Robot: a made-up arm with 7 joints. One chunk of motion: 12 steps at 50 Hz.
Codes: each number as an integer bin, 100 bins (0 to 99) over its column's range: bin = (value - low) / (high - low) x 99, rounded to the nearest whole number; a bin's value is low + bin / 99 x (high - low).
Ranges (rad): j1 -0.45..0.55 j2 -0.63..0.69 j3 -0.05..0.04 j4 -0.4..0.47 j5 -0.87..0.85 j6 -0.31..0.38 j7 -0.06..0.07
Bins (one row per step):
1: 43 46 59 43 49 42 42
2: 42 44 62 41 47 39 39
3: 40 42 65 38 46 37 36
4: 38 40 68 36 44 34 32
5: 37 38 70 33 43 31 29
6: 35 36 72 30 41 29 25
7: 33 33 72 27 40 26 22
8: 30 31 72 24 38 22 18
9: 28 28 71 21 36 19 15
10: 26 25 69 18 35 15 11
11: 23 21 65 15 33 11 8
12: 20 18 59 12 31 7 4
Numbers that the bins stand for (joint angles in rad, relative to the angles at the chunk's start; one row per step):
1: -0.0157 -0.0167 0.0036 -0.0221 -0.0187 -0.0173 -0.0048
2: -0.0258 -0.0433 0.0064 -0.0397 -0.0534 -0.0382 -0.0088
3: -0.0460 -0.0700 0.0091 -0.0661 -0.0708 -0.0521 -0.0127
4: -0.0662 -0.0967 0.0118 -0.0836 -0.1056 -0.0730 -0.0180
5: -0.0763 -0.1233 0.0136 -0.1100 -0.1229 -0.0939 -0.0219
6: -0.0965 -0.1500 0.0155 -0.1364 -0.1577 -0.1079 -0.0272
7: -0.1167 -0.1900 0.0155 -0.1627 -0.1751 -0.1288 -0.0311
8: -0.1470 -0.2167 0.0155 -0.1891 -0.2098 -0.1567 -0.0364
9: -0.1672 -0.2567 0.0145 -0.2155 -0.2445 -0.1776 -0.0403
10: -0.1874 -0.2967 0.0127 -0.2418 -0.2619 -0.2055 -0.0456
11: -0.2177 -0.3500 0.0091 -0.2682 -0.2967 -0.2333 -0.0495
12: -0.2480 -0.3900 0.0036 -0.2945 -0.3314 -0.2612 -0.0547

